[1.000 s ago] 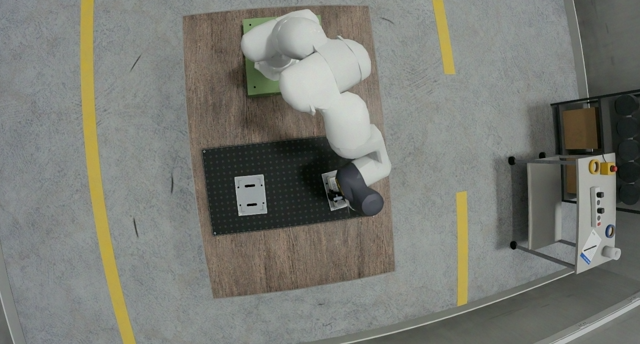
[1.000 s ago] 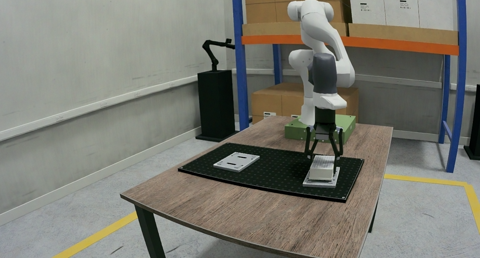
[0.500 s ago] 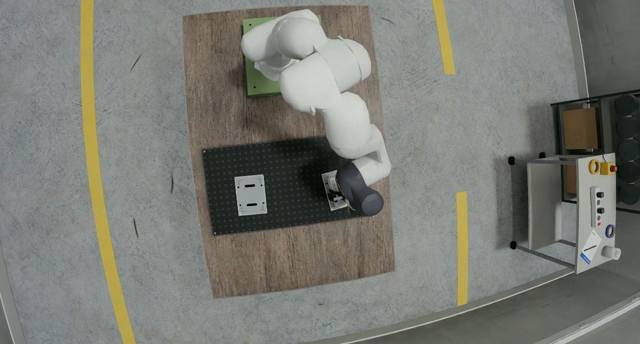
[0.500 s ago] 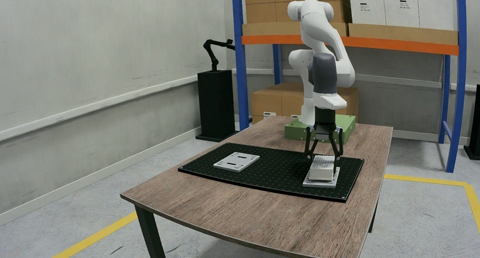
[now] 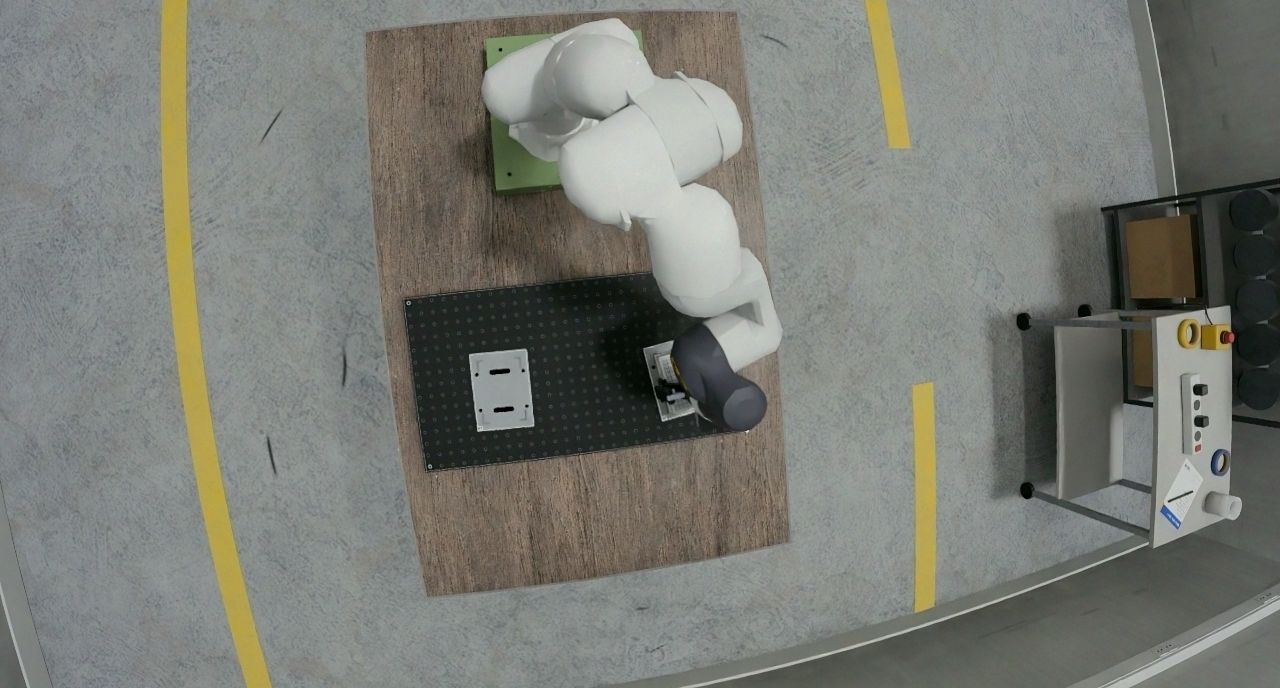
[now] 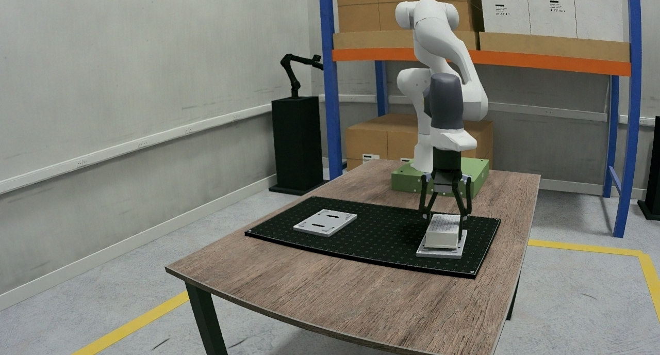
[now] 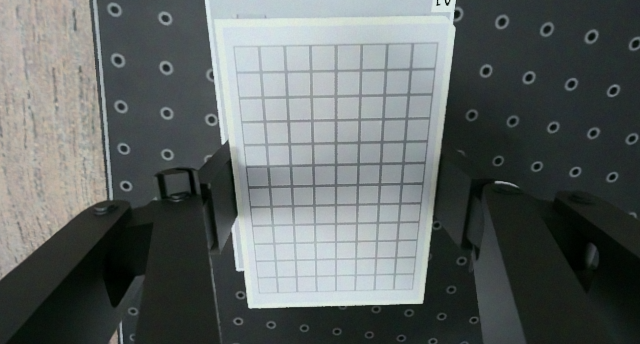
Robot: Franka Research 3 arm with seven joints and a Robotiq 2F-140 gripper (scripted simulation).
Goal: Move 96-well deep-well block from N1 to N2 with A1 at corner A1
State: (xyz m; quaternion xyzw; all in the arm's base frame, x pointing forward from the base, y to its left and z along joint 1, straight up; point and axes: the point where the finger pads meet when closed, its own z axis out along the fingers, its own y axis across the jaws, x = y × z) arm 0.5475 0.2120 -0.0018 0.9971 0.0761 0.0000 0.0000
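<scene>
The white deep-well block is 1 cm below my hand. Also, from my hand: nest N1: 2 cm behind, 38 cm to the right, 4 cm below; nest N2: 4 cm below.
</scene>
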